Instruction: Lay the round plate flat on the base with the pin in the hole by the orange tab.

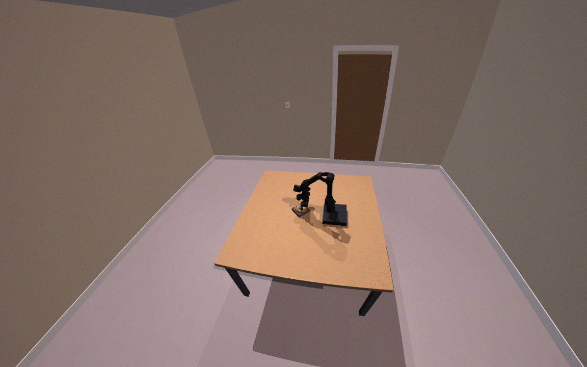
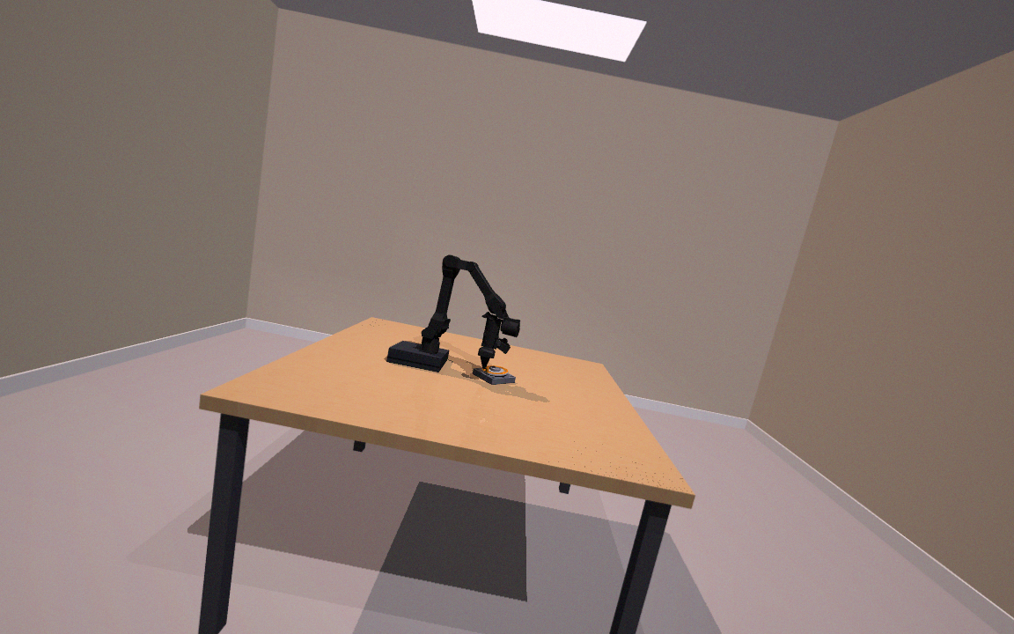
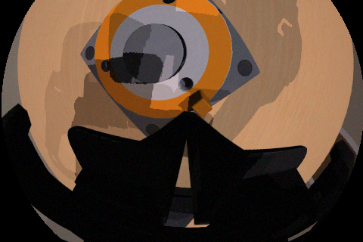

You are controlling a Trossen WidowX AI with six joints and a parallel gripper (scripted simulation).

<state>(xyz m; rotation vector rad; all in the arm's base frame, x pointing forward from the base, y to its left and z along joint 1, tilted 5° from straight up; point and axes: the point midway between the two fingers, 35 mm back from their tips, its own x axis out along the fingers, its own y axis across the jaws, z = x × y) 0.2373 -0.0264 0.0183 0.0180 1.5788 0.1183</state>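
Right now my gripper tip is 40 mm short of the base, 30 mm to the right of it and 10 mm above it.
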